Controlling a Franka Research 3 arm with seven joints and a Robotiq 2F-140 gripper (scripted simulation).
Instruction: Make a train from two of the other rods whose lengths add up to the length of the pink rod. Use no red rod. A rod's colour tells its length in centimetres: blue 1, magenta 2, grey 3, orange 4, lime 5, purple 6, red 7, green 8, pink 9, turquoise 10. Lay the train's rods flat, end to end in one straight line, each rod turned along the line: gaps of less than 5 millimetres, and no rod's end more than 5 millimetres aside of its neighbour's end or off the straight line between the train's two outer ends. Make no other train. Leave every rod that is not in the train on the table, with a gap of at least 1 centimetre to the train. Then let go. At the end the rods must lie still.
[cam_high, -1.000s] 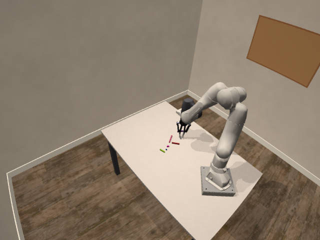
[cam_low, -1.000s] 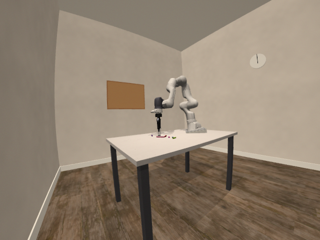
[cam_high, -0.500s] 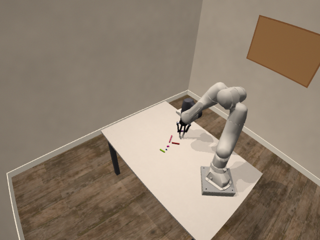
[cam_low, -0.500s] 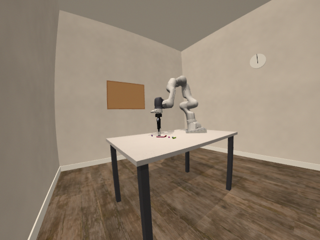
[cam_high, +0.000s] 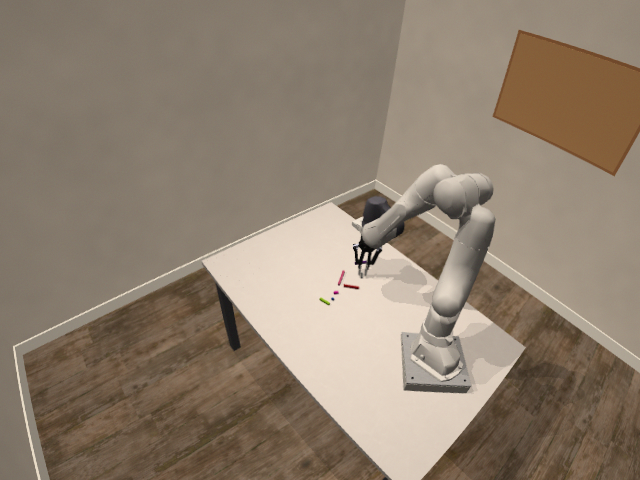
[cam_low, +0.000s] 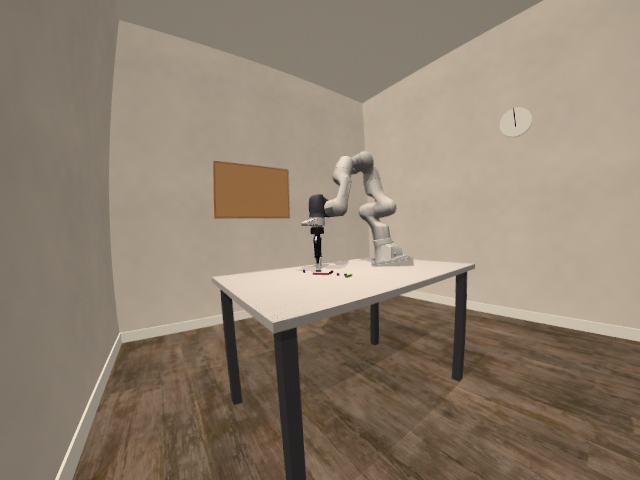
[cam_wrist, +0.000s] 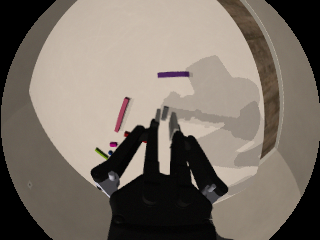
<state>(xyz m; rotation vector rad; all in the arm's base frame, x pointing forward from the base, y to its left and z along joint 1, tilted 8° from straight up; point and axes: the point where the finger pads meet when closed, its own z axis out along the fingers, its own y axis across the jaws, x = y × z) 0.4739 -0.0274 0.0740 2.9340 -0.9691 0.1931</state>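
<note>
Now: hand 5 cm above the grey rod. From my hand the other things lie so: red rod (8 cm to the left, 5 cm below, 3 cm behind); pink rod (9 cm to the left, 5 cm below, 4 cm ahead); purple rod (7 cm ahead, 5 cm to the right, 5 cm below).
</note>
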